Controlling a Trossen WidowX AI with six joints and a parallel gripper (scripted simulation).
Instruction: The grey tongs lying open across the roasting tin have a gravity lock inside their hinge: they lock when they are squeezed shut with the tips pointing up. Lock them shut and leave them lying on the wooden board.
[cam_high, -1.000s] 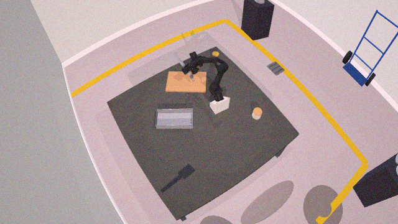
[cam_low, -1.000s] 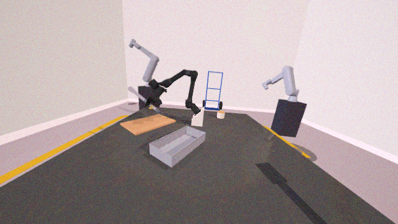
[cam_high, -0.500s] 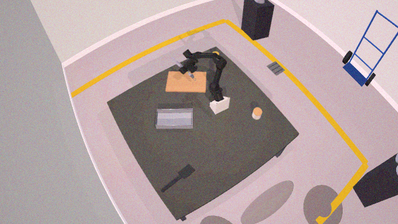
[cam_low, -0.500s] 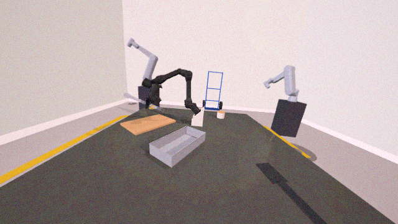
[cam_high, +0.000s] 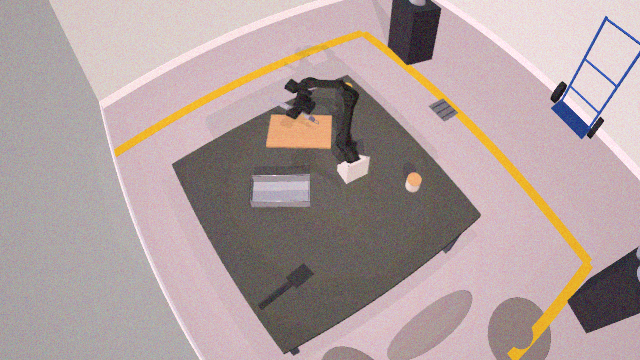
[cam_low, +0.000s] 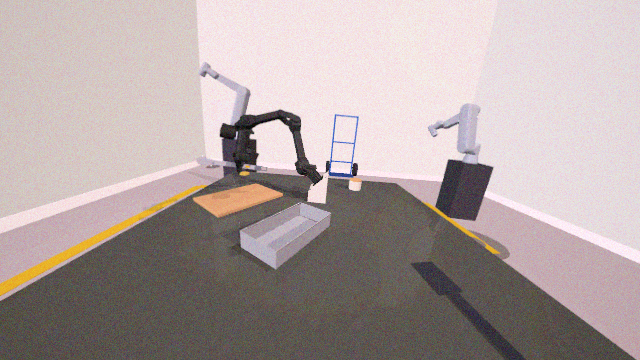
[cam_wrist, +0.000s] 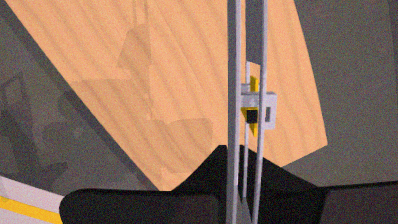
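The yellow slider is 30 mm to the left of my gripper tip, 30 mm behind it and 30 mm above it. Also, from my gripper tip: wooden board (130 mm below, 10 mm behind); then orange disc (440 mm behind, 210 mm to the right, 130 mm below); then roasting tin (340 mm to the left, 250 mm ahead, 110 mm below).
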